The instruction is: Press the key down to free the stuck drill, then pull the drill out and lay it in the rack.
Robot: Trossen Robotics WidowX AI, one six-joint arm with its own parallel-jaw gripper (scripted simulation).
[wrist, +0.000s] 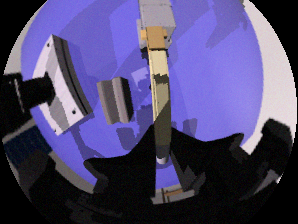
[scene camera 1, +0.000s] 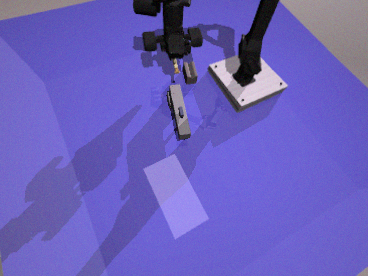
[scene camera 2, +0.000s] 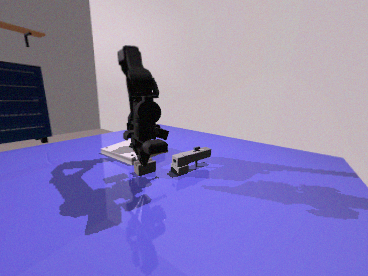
My gripper (scene camera 1: 172,59) holds a tan drill (wrist: 158,62). Also in view: a grey rack (wrist: 115,99).
My gripper also shows in the wrist view (wrist: 157,126) and in scene camera 2 (scene camera 2: 143,165).
